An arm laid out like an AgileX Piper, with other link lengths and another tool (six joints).
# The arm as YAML. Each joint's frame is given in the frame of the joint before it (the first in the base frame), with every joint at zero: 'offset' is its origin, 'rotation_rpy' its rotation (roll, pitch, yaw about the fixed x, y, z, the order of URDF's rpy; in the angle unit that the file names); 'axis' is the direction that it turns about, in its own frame. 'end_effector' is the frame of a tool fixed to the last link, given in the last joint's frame.
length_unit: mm
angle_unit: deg
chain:
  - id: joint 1
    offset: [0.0, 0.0, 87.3]
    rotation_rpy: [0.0, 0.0, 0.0]
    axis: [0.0, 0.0, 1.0]
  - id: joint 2
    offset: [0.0, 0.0, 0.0]
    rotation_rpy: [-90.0, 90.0, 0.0]
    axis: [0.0, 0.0, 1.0]
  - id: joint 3
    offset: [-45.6, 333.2, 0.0]
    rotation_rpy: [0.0, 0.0, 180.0]
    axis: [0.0, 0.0, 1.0]
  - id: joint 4
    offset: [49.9, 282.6, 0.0]
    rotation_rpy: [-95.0, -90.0, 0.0]
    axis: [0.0, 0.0, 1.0]
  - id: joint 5
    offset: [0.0, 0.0, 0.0]
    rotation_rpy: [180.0, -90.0, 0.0]
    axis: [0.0, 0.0, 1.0]
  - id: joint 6
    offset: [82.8, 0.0, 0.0]
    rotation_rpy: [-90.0, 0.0, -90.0]
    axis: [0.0, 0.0, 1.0]
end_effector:
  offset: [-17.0, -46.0, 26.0]
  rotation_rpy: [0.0, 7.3, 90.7]
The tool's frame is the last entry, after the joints.
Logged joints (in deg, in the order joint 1, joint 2, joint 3, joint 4, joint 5, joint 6), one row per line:
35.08, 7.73, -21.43, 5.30, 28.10, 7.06
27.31, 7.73, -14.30, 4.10, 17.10, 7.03
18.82, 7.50, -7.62, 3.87, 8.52, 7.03
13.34, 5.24, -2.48, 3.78, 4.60, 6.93
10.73, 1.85, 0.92, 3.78, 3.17, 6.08
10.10, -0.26, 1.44, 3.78, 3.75, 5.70
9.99, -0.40, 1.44, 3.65, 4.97, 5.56
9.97, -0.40, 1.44, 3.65, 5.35, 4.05
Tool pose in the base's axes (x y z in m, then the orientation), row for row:
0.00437, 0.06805, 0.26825, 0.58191, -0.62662, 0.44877, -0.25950
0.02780, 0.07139, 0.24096, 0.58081, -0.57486, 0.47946, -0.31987
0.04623, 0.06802, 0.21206, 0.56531, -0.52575, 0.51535, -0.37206
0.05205, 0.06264, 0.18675, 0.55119, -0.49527, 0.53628, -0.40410
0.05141, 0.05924, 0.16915, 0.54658, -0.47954, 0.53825, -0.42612
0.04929, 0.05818, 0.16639, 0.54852, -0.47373, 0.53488, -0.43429
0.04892, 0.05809, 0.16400, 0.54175, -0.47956, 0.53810, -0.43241
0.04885, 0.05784, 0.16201, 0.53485, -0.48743, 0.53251, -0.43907
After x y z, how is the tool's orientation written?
As a quaternion, w x y z.
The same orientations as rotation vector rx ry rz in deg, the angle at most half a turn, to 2 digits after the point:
-83.85, 60.05, -34.73
-76.96, 64.19, -42.82
-70.84, 69.44, -50.14
-67.14, 72.69, -54.78
-65.13, 73.10, -57.87
-64.29, 72.59, -58.94
-65.27, 73.23, -58.85
-66.53, 72.69, -59.93

